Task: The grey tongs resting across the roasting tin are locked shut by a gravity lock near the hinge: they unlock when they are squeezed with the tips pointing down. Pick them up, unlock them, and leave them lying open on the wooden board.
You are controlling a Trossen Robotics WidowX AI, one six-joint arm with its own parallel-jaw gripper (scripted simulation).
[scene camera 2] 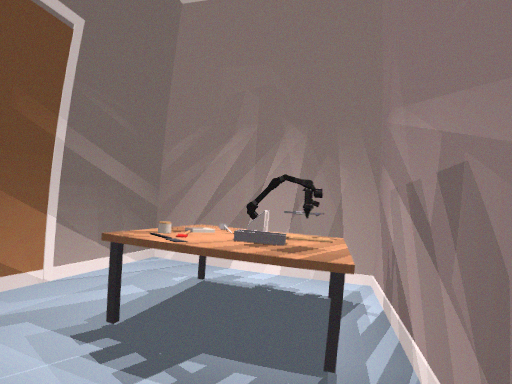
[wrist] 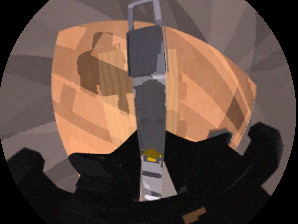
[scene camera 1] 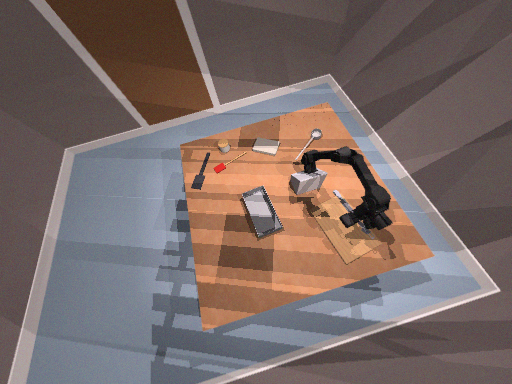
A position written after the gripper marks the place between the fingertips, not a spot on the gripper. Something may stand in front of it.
In view: the gripper (wrist: 147, 130) and a wooden board (wrist: 116, 89).
